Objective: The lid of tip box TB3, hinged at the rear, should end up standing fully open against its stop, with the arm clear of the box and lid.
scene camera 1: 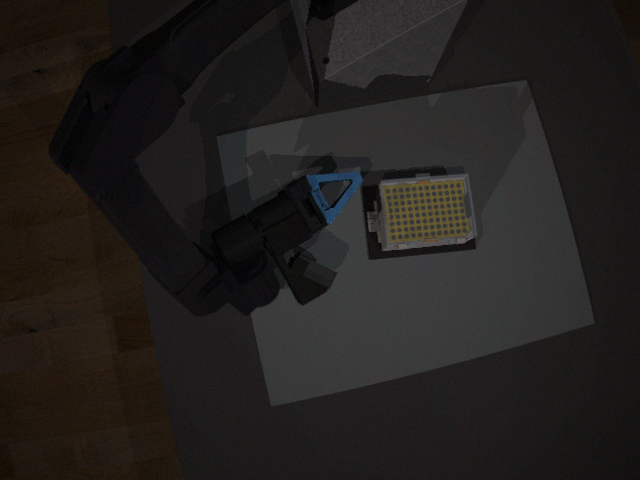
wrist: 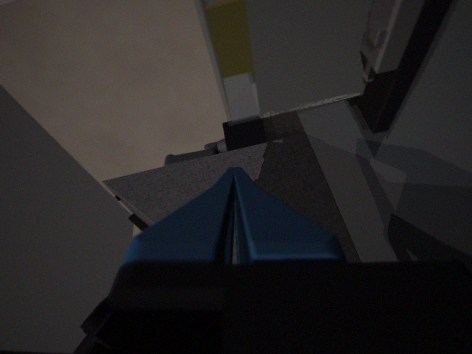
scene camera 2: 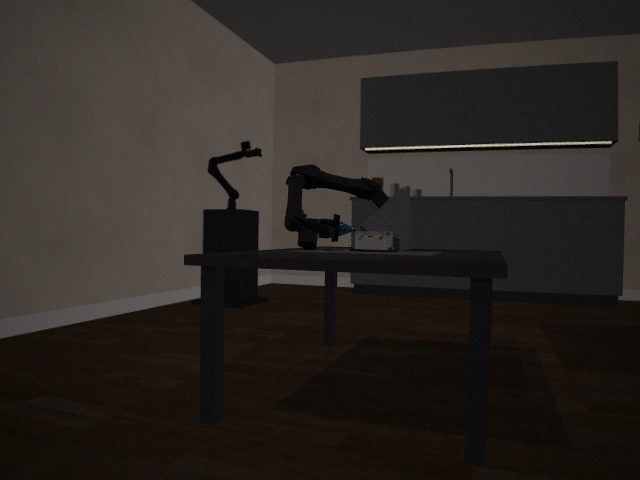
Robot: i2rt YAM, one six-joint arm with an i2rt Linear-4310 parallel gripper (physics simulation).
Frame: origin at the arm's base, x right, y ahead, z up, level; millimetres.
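Seen in the pictures: gripper, fingertip midpoint: (scene camera 1: 360, 175) (wrist: 234, 178) (scene camera 2: 357, 230); arm's base, origin of the base link: (scene camera 2: 387, 206).
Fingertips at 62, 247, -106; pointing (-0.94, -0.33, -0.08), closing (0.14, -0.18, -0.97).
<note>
Pixels of each thing's top centre, then the offset from my fingertips to it, as dx, dy, dz. "pt": a spot on its surface instead. Level surfaces: height alone.
- Tip box TB3, middle of its top: (scene camera 1: 429, 207) (scene camera 2: 374, 231) -81, +58, -3
- yellow rack, middle of its top: (scene camera 1: 429, 207) (scene camera 2: 374, 231) -81, +57, -3
- small pale tab, surface spot: (scene camera 1: 372, 220) pt -12, +50, -62
- dark pad, surface spot: (scene camera 1: 379, 254) pt -13, +98, -72
- pale mat, its level: dz -80
Tip box TB3 (scene camera 1: 385, 245) (scene camera 2: 374, 241) has a white body and a yellow rack (scene camera 1: 426, 209) with many holes. Its lid is clear and hard to make out; it appears to lie low over the rack, and no upright lid shows in scene camera 2. A small pale tab (scene camera 1: 372, 220) sticks out on the box's left side. My gripper (scene camera 1: 361, 176) (scene camera 2: 356, 229) (wrist: 234, 178) is shut and empty, its blue fingertips together. They are just left of the box near its upper left corner, at about its top height. Contact cannot be told.
The box stands on a dark pad (scene camera 1: 379, 254) on a pale mat (scene camera 1: 413, 320). A grey angled panel (scene camera 1: 387, 56) (scene camera 2: 403, 222) (wrist: 200, 175) stands behind the mat. My arm (scene camera 1: 149, 222) (scene camera 2: 294, 201) reaches around from the left over the table (scene camera 2: 351, 263).
</note>
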